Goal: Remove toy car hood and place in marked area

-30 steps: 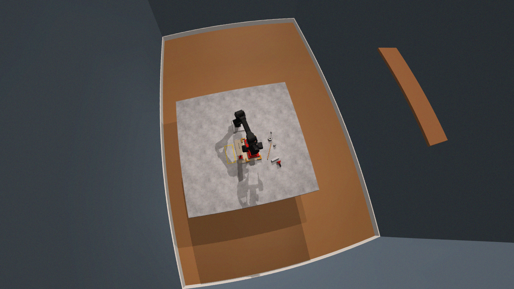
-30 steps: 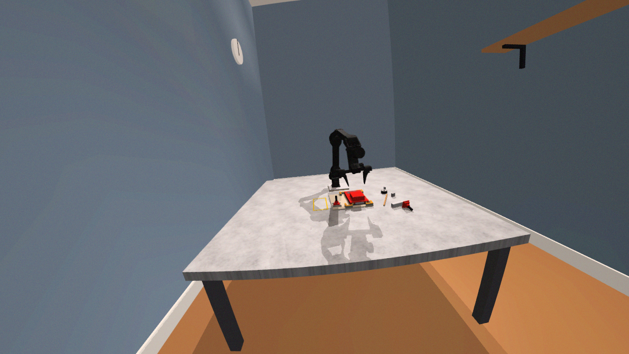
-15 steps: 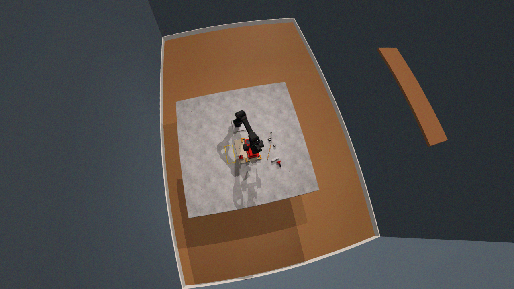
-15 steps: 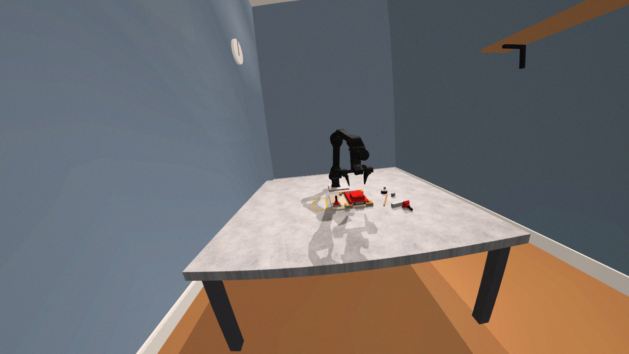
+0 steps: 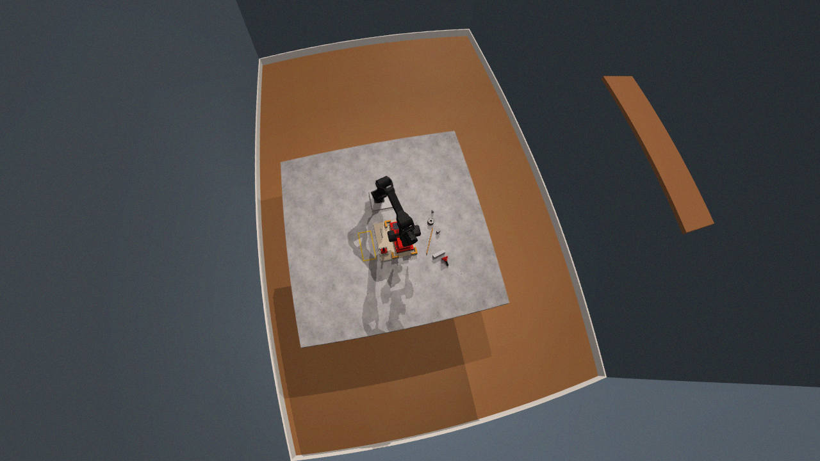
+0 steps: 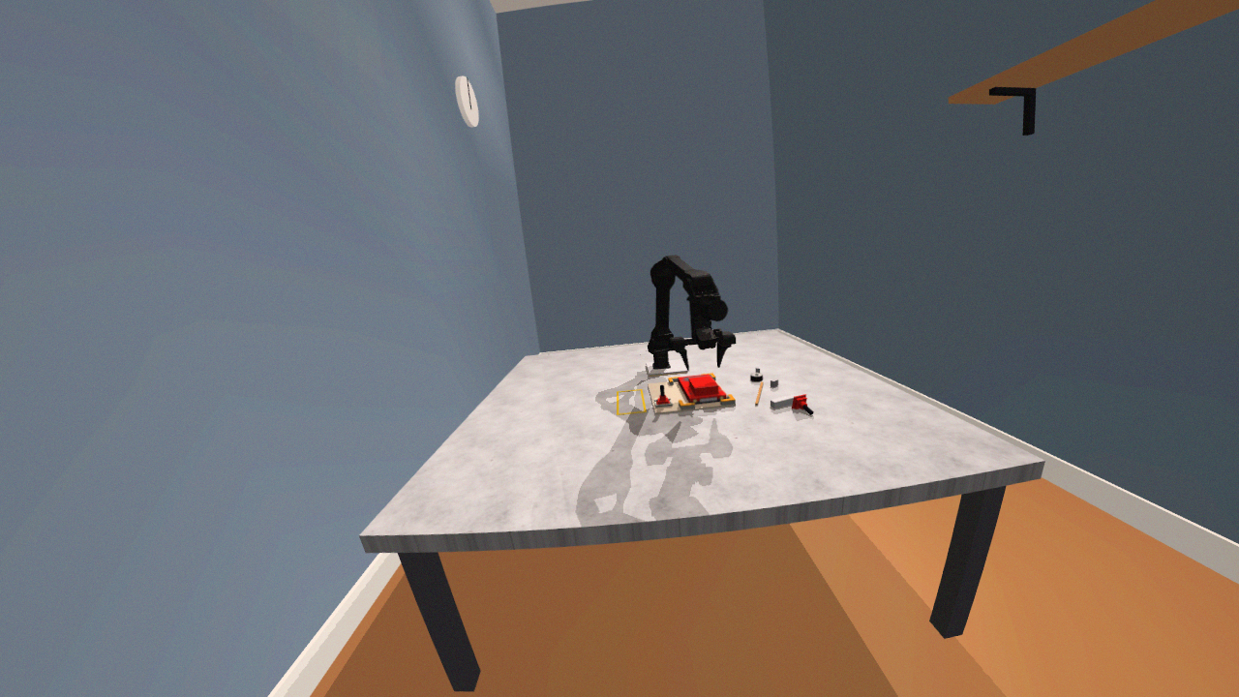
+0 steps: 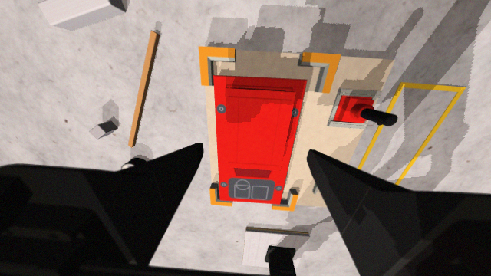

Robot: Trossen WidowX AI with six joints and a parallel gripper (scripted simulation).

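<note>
The red hood lies 50 mm below my gripper tip.
</note>
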